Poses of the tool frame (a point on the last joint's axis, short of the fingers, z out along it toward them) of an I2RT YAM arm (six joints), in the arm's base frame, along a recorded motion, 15 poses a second.
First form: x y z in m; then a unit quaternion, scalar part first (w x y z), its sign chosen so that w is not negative.
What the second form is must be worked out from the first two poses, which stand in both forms.
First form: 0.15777, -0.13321, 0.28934, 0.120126, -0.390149, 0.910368, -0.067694
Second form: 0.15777, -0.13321, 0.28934, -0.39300, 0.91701, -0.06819, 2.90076
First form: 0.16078, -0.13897, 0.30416, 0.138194, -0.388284, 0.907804, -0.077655
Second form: 0.16078, -0.13897, 0.30416, -0.39205, 0.91660, -0.07841, 2.86432
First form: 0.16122, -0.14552, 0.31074, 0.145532, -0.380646, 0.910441, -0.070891
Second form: 0.16122, -0.14552, 0.31074, -0.38474, 0.92024, -0.07165, 2.84949
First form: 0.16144, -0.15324, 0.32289, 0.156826, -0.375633, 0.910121, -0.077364
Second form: 0.16144, -0.15324, 0.32289, -0.38034, 0.92152, -0.07833, 2.82664
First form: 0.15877, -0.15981, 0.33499, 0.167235, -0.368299, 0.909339, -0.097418
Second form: 0.15877, -0.15981, 0.33499, -0.37356, 0.92233, -0.09881, 2.80554
